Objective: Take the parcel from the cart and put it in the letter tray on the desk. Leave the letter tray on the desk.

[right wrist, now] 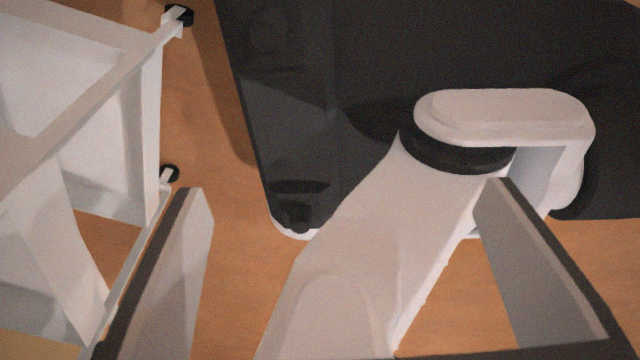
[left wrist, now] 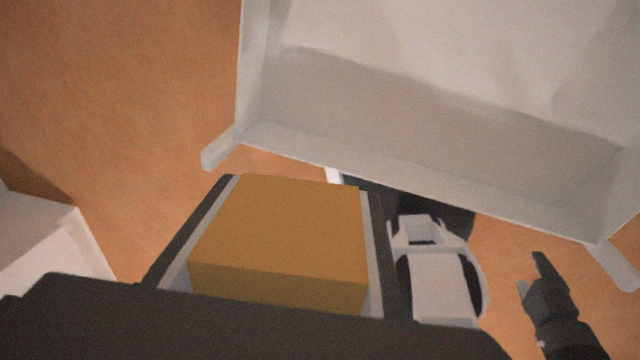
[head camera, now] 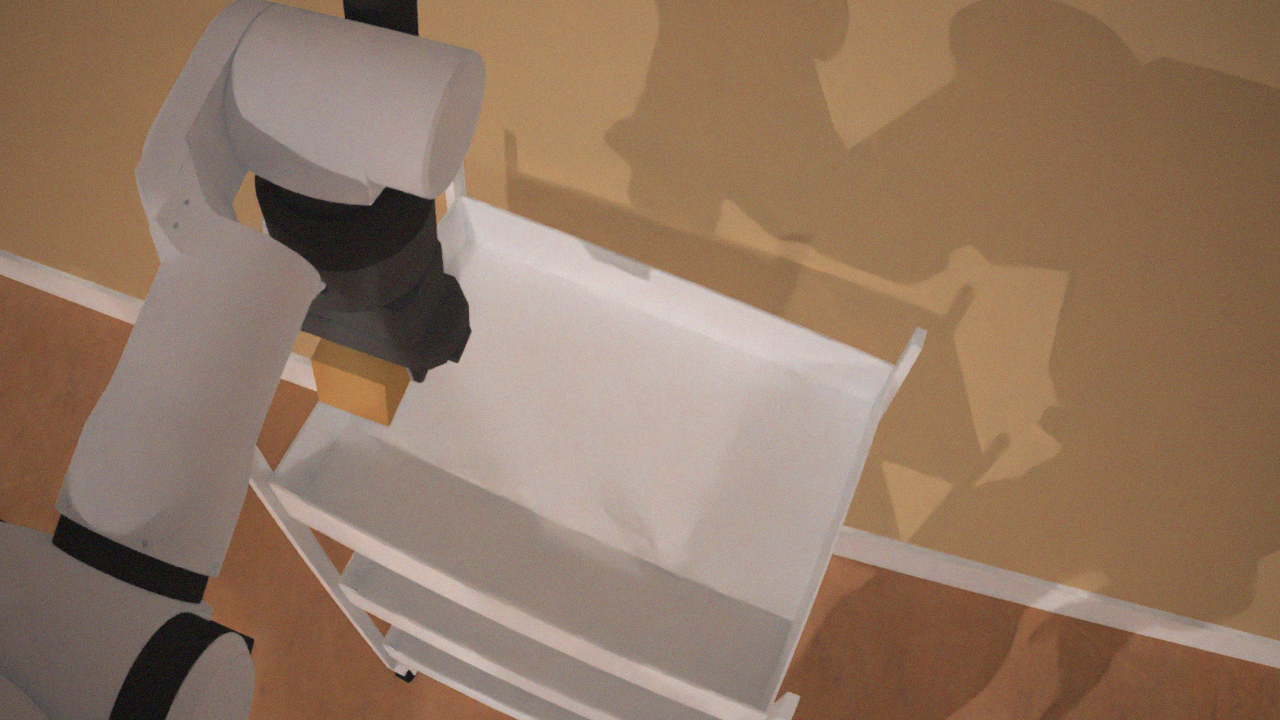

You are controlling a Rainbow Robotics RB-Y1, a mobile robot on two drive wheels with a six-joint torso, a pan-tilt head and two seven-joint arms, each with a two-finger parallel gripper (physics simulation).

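Frame: origin at the robot's base, x right, y ahead, z up, level; millimetres.
Where they show: left gripper, fingertip midpoint: (left wrist: 299, 198) (head camera: 381, 355); right gripper, fingertip midpoint: (right wrist: 345, 200) (left wrist: 528, 267).
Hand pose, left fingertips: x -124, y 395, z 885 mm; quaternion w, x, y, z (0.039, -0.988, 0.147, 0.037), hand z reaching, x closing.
After its pixels a point has its place.
The parcel, an orange-yellow box (head camera: 353, 385) @(x -131, y 351, z 924 mm) (left wrist: 290, 230) @(x -117, y 405, z 916 mm), is between the fingers of my left gripper (head camera: 365, 376) @(x -124, y 395, z 885 mm) (left wrist: 299, 198) @(x -124, y 395, z 885 mm), which is shut on it. In the head view they are over the left end of the white cart (head camera: 537, 613) @(x -24, y 288, z 663 mm) (left wrist: 400, 175) @(x -69, y 289, z 703 mm) (right wrist: 150, 125) @(x 14, y 248, z 173 mm); in the left wrist view the parcel appears just outside the cart's rim. The back of the parcel is hidden by the gripper body. My right gripper (right wrist: 345, 200) @(x 215, y -90, z 533 mm) (left wrist: 528, 267) @(x 215, y -90, z 533 mm) is open and empty, low beside the cart. The letter tray and the desk do not show clearly in any view.
A white, box-like thing (left wrist: 40, 230) @(x -1982, y -196, z 221 mm) stands at the lower left of the left wrist view; I cannot tell what it is. My dark base (right wrist: 300, 140) @(x -16, y -15, z 191 mm) is close beside the cart. A tan wall (head camera: 1163, 268) @(x 545, y 545, z 822 mm) rises behind the cart, over an orange-brown floor (head camera: 913, 626) @(x 545, y 441, z 1 mm).
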